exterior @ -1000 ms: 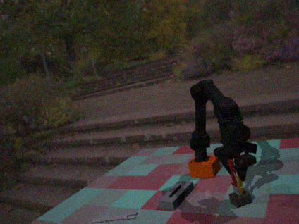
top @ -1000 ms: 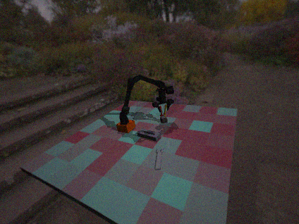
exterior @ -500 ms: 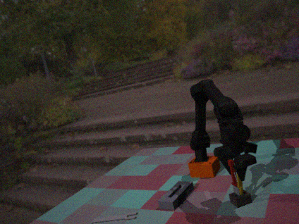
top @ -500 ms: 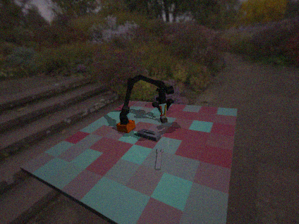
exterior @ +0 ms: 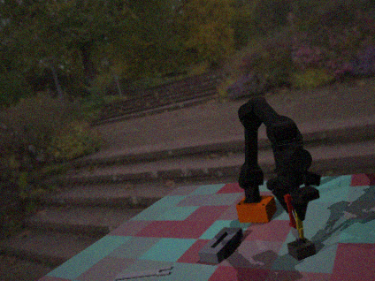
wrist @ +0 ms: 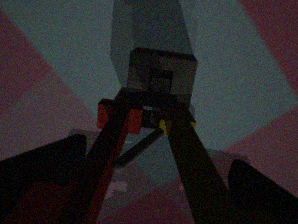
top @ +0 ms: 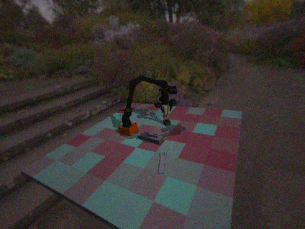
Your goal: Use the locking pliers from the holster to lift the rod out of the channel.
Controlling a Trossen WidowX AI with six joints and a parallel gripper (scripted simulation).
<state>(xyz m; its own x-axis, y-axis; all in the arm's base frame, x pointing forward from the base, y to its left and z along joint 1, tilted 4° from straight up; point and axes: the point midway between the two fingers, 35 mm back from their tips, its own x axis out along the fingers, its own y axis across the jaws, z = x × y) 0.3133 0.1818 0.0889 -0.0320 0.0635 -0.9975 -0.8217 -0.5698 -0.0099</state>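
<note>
Right now the channel block is 6 cm behind my gripper tip, 26 cm to the right of it and 10 cm below it. Round my gripper tip: dark holster: 11 cm below; yellow rod: 6 cm behind, 26 cm to the right, 11 cm below; yellow handle: 1 cm ahead, 1 cm to the left.
</note>
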